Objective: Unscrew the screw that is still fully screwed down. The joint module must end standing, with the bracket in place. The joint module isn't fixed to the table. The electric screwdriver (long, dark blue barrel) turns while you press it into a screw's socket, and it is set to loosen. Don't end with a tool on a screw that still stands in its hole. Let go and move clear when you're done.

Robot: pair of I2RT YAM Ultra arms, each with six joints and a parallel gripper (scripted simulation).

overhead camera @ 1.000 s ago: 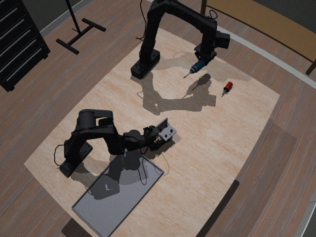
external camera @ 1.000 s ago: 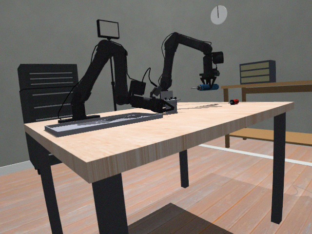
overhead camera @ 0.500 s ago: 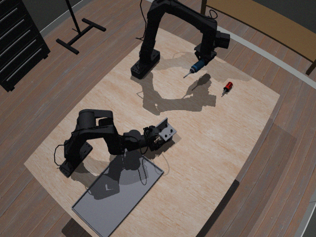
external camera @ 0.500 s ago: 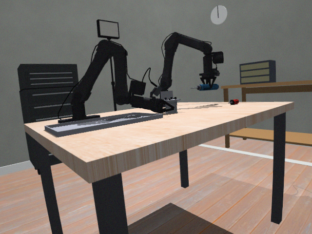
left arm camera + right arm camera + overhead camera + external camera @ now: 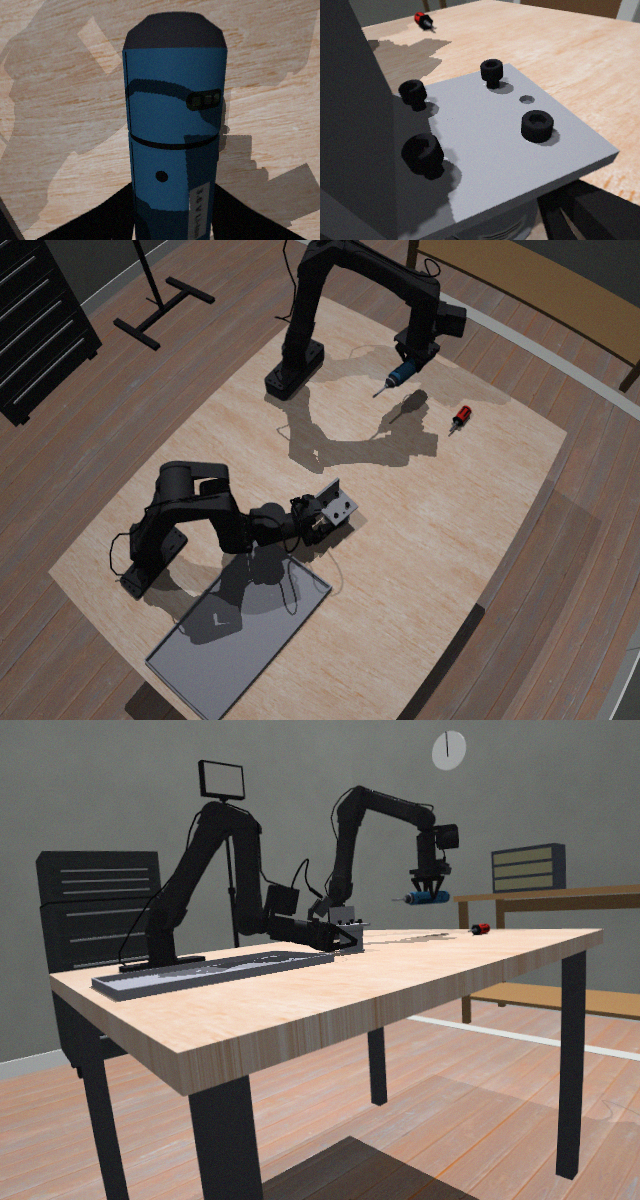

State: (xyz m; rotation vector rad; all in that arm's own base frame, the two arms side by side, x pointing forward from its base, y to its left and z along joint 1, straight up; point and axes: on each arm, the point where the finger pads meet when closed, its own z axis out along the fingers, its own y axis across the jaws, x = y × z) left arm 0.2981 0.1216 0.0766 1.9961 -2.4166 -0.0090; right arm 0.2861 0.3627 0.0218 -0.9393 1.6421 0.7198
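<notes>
My right hand is 5 cm below the grey bracket. The rest, counted from my right hand: shallow grey tray: 35 cm to the right, 5 cm behind, 2 cm below; then small red-handled screwdriver: 41 cm to the left, 15 cm ahead, 1 cm below.
</notes>
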